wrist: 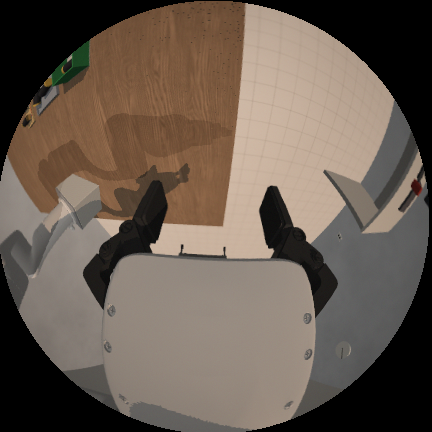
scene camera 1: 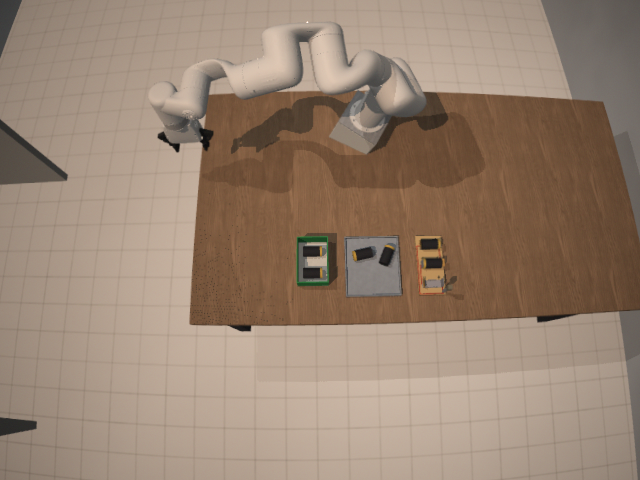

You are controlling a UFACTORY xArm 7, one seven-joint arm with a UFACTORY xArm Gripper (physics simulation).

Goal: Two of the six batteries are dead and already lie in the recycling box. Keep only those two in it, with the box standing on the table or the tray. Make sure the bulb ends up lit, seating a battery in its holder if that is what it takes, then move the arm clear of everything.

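Places are measured from the arm's base along level axes (x ahead, y left, z up), in centimetres.
Pixels of known places: gripper, fingertip midpoint: [wrist: 213, 194] [scene camera 1: 192, 147]; arm's base, link origin: [wrist: 67, 209] [scene camera 1: 366, 116].
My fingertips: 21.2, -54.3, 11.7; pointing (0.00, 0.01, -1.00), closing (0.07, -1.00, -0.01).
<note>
For each thing: its top centre in the pictures, then the offset to it from my fingertips, as dx, dy, dz. "spot": a spot on its surface instead. Level surfaces: height alone.
- green recycling box, top centre: [scene camera 1: 312, 259] +28.8, +38.6, -17.1
- grey tray, top centre: [scene camera 1: 372, 265] +28.6, +58.3, -21.9
- small bulb part, surface spot: [scene camera 1: 449, 285] spot: +35.6, +81.6, -13.9
- wooden table, surface height: dz -23.1
The green recycling box [scene camera 1: 298, 262] [wrist: 80, 62] stands on the table, left of the tray in the scene view. Two black batteries with yellow ends, one [scene camera 1: 312, 251] above the other [scene camera 1: 312, 272], lie in it. Two more batteries [scene camera 1: 363, 253] [scene camera 1: 386, 255] lie apart on the grey tray [scene camera 1: 373, 281]. The orange holder [scene camera 1: 421, 277] bears two batteries [scene camera 1: 430, 243] [scene camera 1: 433, 263]; its third bay [scene camera 1: 433, 283] shows no battery. The small bulb part [scene camera 1: 449, 285] is beside that bay; whether it is lit cannot be told. My gripper [scene camera 1: 191, 148] [wrist: 213, 194] is open and empty, far from them.
The wooden table [scene camera 1: 491, 206] [wrist: 200, 90] carries the arm's base block [scene camera 1: 351, 135] [wrist: 82, 192] near its back edge. The gripper hangs by the table's left edge, partly over the tiled floor [scene camera 1: 103, 258] [wrist: 280, 125]. A pale panel [wrist: 352, 197] shows at the right of the wrist view.
</note>
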